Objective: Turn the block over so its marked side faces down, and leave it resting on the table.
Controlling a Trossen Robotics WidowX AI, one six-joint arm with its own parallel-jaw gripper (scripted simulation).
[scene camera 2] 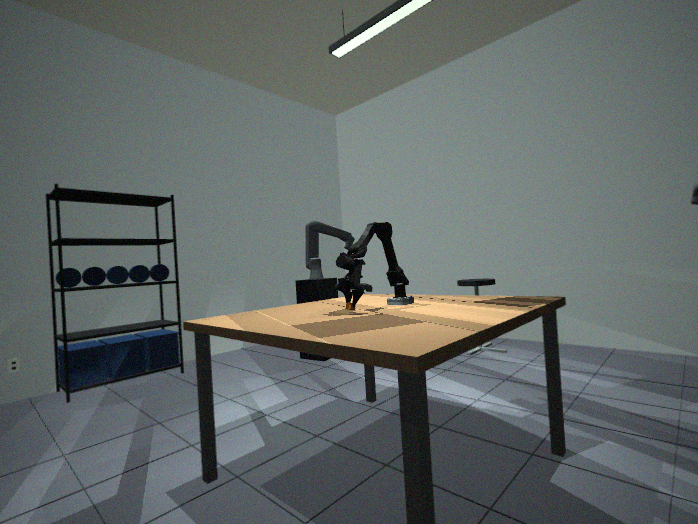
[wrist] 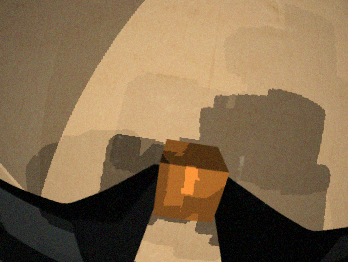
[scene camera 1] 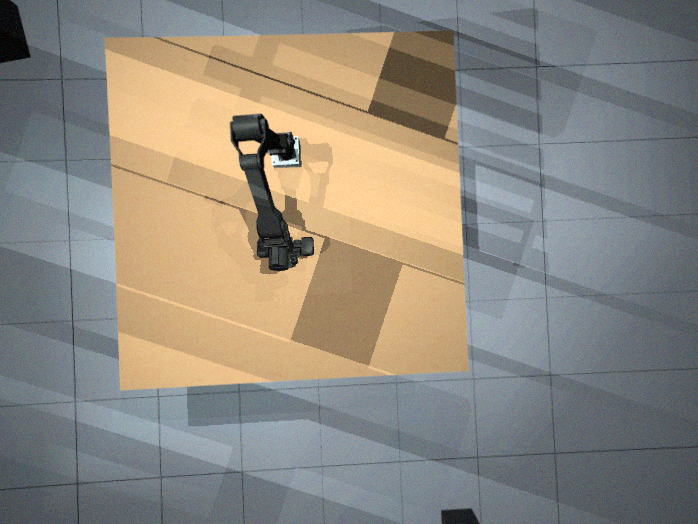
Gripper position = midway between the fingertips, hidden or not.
Note:
My gripper (wrist: 188, 177) holds an orange block (wrist: 191, 177).
Scene camera 1 misses the orange block, which is hidden by my gripper.

